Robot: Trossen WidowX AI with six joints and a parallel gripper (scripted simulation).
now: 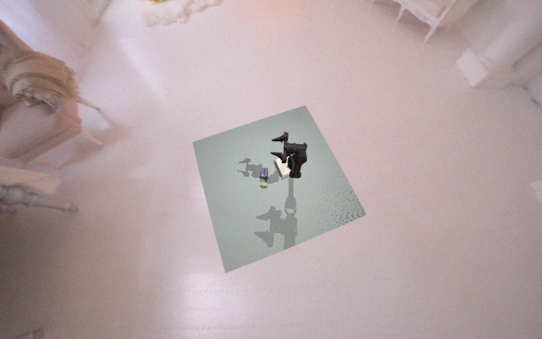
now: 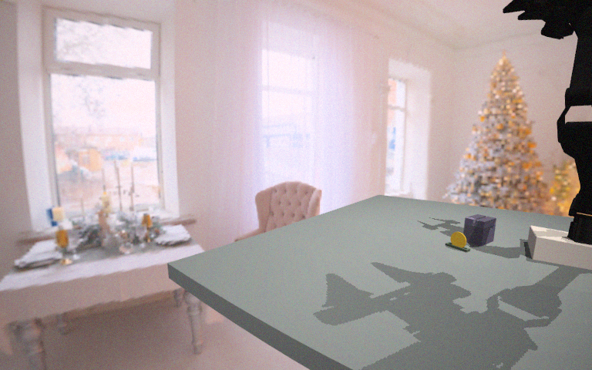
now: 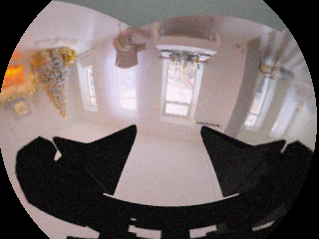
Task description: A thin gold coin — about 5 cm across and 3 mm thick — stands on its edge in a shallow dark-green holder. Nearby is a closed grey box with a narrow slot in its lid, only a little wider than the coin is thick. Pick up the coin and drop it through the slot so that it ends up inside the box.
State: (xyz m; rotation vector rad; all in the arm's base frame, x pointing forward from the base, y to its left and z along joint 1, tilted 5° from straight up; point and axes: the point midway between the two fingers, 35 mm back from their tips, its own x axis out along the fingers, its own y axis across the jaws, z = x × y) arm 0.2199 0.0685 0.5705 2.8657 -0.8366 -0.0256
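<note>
The gold coin is 100 mm ahead of my gripper tip, 20 mm to the left of it and 620 mm below it.
</note>
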